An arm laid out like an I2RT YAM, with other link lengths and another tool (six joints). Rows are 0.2 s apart.
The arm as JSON. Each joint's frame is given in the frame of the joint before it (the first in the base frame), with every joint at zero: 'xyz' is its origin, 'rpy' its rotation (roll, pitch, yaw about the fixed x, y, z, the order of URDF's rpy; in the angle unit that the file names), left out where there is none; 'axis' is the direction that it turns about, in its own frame. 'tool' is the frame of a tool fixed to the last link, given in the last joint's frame.
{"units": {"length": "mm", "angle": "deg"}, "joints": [
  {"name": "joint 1", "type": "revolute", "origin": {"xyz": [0.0, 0.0, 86.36]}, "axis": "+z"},
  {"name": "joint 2", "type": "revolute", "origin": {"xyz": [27.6, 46.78, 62.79]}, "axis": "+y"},
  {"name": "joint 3", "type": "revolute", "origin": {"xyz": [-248.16, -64.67, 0.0]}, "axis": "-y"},
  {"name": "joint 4", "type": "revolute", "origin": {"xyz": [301.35, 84.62, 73.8]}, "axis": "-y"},
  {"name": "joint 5", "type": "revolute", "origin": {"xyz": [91.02, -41.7, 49.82]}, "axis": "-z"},
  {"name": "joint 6", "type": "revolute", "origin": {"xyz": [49.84, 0.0, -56.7]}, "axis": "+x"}
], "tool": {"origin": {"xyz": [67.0, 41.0, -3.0], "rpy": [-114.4, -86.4, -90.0]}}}
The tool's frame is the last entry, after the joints.
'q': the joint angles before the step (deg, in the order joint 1, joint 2, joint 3, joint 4, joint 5, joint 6). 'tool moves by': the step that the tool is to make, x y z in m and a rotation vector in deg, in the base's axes. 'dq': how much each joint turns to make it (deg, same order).
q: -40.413 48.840 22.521 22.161 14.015 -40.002
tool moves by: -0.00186 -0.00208 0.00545 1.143 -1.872 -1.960
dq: -0.017 -0.507 0.509 -0.922 1.789 2.295
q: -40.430 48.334 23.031 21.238 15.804 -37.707
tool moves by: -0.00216 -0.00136 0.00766 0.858 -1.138 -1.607
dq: 0.005 -0.822 1.002 -1.961 1.508 1.569
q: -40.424 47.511 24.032 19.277 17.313 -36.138
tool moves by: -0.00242 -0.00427 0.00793 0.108 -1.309 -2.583
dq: -0.006 -0.105 0.935 -0.485 2.507 1.166
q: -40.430 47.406 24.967 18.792 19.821 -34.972
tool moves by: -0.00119 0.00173 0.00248 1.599 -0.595 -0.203
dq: 0.001 -0.788 0.725 -2.681 0.085 1.716
